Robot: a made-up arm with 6 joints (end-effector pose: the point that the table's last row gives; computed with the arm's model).
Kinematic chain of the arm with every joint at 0, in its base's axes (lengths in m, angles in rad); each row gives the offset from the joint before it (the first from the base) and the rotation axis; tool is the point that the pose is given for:
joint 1: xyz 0 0 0.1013 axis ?
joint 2: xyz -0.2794 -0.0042 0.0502 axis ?
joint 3: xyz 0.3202 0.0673 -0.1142 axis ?
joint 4: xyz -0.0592 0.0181 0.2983 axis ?
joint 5: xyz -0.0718 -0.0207 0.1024 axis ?
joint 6: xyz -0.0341 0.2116 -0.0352 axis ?
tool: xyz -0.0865 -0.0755 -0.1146
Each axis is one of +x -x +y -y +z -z.
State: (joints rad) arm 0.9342 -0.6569 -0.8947 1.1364 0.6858 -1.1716
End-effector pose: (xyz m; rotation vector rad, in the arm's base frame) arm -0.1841 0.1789 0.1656 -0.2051 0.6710 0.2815
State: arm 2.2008 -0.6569 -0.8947 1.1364 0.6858 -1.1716
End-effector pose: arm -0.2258 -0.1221 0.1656 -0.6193 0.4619 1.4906
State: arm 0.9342 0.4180 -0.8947 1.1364 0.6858 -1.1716
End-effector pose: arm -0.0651 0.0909 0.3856 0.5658 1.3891 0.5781
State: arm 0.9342 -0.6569 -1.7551 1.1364 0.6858 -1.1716
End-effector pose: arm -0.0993 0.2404 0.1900 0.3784 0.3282 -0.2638
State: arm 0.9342 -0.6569 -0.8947 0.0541 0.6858 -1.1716
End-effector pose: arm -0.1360 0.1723 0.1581 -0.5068 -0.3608 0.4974
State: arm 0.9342 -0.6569 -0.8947 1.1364 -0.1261 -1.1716
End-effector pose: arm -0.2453 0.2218 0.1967 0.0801 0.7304 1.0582
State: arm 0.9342 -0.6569 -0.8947 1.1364 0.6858 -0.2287
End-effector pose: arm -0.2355 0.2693 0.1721 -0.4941 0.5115 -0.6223
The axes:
joint 1: +z
joint 2: +x
joint 3: +z
joint 4: +y
joint 5: -z
joint 6: -z

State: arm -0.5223 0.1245 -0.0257 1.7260 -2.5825 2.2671
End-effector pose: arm -0.1751 -0.2244 0.5227 0.8056 1.5292 -0.0642
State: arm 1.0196 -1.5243 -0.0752 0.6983 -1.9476 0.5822
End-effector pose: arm -0.3402 -0.0457 0.2903 -1.4314 0.7979 1.3144
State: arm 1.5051 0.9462 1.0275 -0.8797 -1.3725 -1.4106
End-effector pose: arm 0.0279 -0.0711 0.1402 -0.2878 1.8055 -0.9261
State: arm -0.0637 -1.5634 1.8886 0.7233 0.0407 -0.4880
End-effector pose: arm 0.0181 0.2369 0.3063 -1.1717 2.3757 1.2353
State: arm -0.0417 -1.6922 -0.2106 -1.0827 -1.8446 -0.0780
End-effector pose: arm -0.0822 0.0217 0.2066 -2.1743 1.0203 1.8746
